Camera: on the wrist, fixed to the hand. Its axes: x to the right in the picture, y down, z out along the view.
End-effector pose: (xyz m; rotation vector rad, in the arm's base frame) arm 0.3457 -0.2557 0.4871 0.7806 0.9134 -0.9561
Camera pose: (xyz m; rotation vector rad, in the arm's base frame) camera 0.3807 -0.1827 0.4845 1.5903 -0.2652 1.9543
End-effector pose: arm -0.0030 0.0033 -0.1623 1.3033 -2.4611 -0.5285
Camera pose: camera -0.0161 0.0343 -0.0886 -1.7649 -1.1169 0.8318
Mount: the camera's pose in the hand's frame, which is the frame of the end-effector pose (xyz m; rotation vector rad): -0.0118 0.0591 -0.0541 0.1939 0.9744 2.8380
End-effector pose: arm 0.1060 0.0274 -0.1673 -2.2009 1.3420 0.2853
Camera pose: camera 0.0436 -0.0144 -0.1370 -1.1165 -2.5214 0.0962
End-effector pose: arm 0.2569 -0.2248 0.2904 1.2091 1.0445 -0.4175
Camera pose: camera 0.2722 -0.1581 0.3337 1.7748 -0.8240 2.3658
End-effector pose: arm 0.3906 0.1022 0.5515 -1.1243 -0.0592 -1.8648
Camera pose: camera 0.3989 0.0517 0.4888 0.4784 1.1443 0.5155
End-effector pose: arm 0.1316 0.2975 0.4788 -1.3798 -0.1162 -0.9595
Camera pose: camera 0.1369 0.2506 0.4130 0.2191 1.8371 0.9767
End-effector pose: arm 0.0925 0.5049 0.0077 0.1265 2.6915 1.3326
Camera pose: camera 0.0965 0.4966 0.0882 -1.5692 -0.1578 -0.1105
